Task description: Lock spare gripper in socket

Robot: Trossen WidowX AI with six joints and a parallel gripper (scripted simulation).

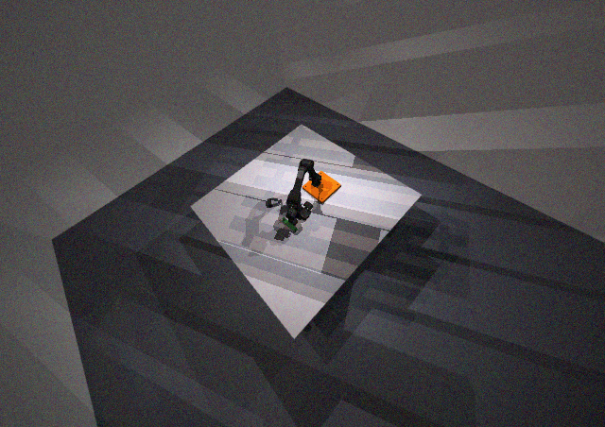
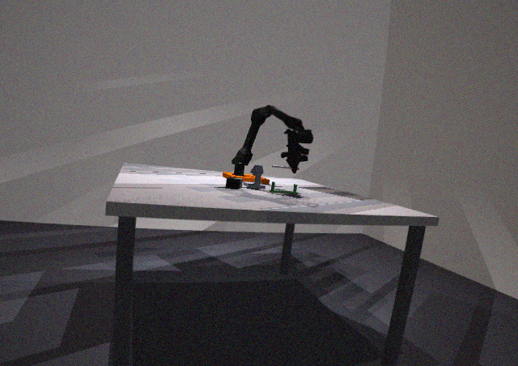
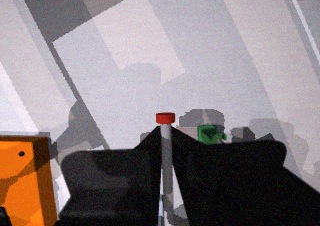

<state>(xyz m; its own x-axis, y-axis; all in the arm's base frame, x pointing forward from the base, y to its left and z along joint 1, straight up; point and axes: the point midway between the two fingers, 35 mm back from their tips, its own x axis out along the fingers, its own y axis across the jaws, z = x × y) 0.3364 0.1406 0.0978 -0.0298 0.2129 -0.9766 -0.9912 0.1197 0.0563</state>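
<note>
My gripper tip is 100 mm to the left of the green cradle, 70 mm short of it and 70 mm above it. Also, from my gripper tip: grey mount socket: 180 mm to the right, 70 mm behind, 40 mm below; then spare gripper: 320 mm to the right, 70 mm below, 10 mm behind.
</note>
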